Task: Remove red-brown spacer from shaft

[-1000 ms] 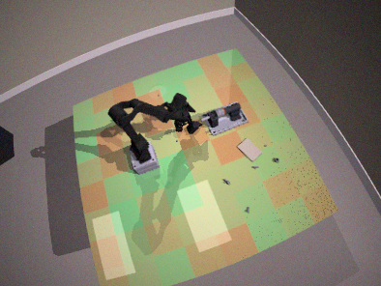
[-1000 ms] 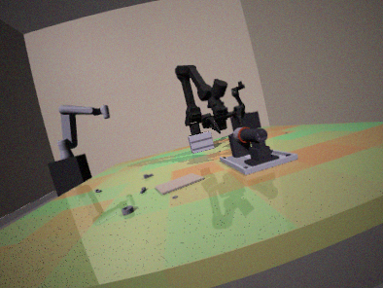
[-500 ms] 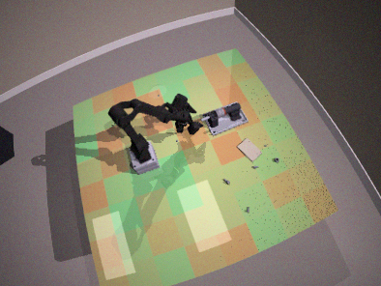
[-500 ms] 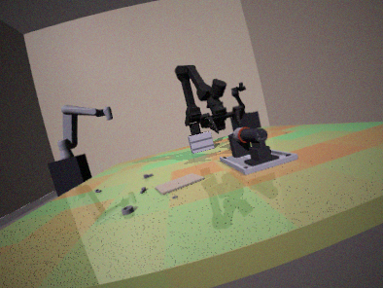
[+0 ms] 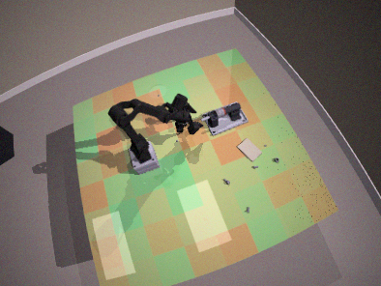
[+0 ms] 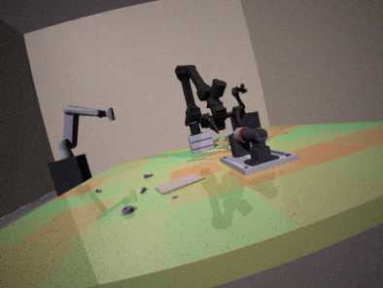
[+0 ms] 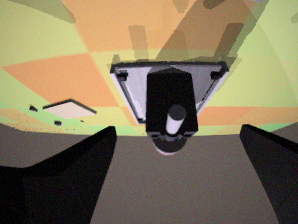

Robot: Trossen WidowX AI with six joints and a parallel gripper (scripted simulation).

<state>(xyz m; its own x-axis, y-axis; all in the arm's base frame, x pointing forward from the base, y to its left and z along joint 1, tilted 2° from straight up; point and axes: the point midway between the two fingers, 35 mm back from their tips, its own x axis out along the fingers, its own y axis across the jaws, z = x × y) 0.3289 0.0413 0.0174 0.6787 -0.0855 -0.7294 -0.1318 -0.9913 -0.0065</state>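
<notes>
Right now my gripper tip is 100 mm short of the shaft, 10 mm to the left of it and 20 mm above it. From my gripper tip the other things lie so: flat tan plate 160 mm ahead, 260 mm to the right, 90 mm below; red-brown spacer 140 mm ahead, 20 mm to the right, 20 mm below.
</notes>
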